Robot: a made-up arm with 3 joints.
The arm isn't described. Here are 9 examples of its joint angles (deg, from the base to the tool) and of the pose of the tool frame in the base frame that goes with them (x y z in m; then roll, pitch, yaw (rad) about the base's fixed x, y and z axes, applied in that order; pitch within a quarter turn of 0, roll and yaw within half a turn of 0).
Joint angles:
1: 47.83 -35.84 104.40
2: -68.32 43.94 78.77
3: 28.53 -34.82 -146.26
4: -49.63 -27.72 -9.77
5: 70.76 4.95 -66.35
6: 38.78 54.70 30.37
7: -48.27 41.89 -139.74
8: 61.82 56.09 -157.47
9: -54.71 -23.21 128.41
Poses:
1: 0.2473 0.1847 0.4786 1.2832 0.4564 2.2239
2: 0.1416 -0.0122 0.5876 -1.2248 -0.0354 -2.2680
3: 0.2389 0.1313 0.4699 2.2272 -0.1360 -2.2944
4: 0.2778 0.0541 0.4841 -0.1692 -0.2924 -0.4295
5: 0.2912 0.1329 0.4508 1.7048 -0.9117 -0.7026
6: 0.3440 0.0048 0.4124 -0.4869 0.4200 0.0034
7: 0.1594 0.0058 0.5456 -1.8919 -0.0382 1.7654
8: 0.3158 0.0377 0.3870 -2.9419 -0.1952 -2.7418
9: 0.2405 0.0448 0.4414 -2.5918 0.9794 3.0406
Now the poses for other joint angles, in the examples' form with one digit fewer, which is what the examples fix.
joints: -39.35 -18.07 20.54
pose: 0.280 0.040 0.465 -0.204 0.280 -0.458
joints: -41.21 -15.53 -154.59
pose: 0.222 0.057 0.461 -2.862 -0.352 2.606
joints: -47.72 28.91 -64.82
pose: 0.204 0.008 0.537 -1.486 -0.504 0.487
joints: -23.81 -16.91 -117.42
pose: 0.239 0.067 0.469 -3.101 -1.060 2.888
